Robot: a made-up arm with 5 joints. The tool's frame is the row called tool. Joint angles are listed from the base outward. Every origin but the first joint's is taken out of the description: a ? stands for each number. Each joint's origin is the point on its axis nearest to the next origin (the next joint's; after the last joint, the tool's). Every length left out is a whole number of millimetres.
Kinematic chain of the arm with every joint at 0, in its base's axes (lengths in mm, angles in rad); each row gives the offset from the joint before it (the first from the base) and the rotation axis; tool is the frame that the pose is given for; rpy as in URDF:
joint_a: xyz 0 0 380 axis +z
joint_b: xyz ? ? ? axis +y
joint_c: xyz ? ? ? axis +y
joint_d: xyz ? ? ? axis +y
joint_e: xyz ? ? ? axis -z
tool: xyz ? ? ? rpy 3.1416 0 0
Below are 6 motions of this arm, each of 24 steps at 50 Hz.
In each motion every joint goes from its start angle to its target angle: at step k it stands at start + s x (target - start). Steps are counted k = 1, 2, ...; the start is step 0. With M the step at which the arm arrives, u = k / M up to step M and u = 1 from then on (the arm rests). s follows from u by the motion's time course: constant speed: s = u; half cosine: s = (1 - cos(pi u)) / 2; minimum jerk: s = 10 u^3 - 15 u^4 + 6 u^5.
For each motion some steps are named. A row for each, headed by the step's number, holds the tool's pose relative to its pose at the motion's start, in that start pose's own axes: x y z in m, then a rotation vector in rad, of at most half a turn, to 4 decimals.
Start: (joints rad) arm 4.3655 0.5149 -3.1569 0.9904 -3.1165
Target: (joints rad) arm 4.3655 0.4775 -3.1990 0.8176 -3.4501
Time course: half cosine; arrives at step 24
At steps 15, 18, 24:
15: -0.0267 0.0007 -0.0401 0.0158 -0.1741 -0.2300
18: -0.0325 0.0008 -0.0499 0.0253 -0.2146 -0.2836
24: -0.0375 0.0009 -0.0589 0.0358 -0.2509 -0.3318

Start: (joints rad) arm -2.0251 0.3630 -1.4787 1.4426 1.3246
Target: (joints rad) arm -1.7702 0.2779 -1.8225 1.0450 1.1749
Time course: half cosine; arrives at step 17
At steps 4, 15, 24:
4: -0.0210 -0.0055 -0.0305 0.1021 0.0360 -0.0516
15: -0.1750 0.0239 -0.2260 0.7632 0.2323 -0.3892
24: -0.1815 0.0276 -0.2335 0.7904 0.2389 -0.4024

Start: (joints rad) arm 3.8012 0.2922 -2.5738 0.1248 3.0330
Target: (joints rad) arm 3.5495 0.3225 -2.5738 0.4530 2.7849
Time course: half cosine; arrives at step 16
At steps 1, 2, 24:
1: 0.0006 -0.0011 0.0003 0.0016 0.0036 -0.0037
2: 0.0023 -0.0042 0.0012 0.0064 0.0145 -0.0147
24: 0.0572 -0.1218 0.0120 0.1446 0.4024 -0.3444

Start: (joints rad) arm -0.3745 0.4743 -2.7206 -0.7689 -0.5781
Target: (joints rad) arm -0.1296 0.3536 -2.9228 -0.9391 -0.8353
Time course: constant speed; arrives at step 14
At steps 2, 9, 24:
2: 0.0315 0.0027 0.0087 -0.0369 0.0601 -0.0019
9: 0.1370 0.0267 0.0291 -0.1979 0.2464 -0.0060
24: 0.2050 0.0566 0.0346 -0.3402 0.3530 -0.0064

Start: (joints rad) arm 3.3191 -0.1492 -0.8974 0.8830 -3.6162
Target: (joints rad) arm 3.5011 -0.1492 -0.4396 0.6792 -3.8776
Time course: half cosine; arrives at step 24
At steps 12, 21, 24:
12: 0.0385 0.0639 0.0854 -0.0732 0.1044 -0.2211
21: 0.0948 0.1213 0.1505 -0.1446 0.1982 -0.4256
24: 0.1003 0.1258 0.1552 -0.1506 0.2059 -0.4424

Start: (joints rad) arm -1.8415 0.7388 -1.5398 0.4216 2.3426
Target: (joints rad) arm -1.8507 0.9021 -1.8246 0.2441 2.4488
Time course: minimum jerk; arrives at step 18
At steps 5, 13, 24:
5: -0.0067 -0.0083 0.0020 0.0291 -0.0280 0.0155
13: -0.0383 -0.0486 0.0103 0.1798 -0.1861 0.0983
24: -0.0432 -0.0553 0.0114 0.2064 -0.2166 0.1134

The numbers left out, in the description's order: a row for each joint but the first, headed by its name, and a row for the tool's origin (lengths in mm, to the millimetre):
joint_b: 0 0 0
joint_c: 74 0 394
joint_d: 91 0 -403
joint_e: 58 0 -75
tool: 0 0 0

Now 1 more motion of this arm.
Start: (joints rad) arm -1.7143 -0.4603 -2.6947 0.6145 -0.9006
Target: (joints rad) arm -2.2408 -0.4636 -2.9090 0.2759 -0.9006
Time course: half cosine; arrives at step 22
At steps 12, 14, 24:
12: 0.0935 -0.0202 -0.0553 -0.3274 0.0945 -0.2729
14: 0.1166 -0.0333 -0.0671 -0.3965 0.1260 -0.3448
24: 0.1644 -0.0720 -0.0892 -0.5308 0.2047 -0.5056

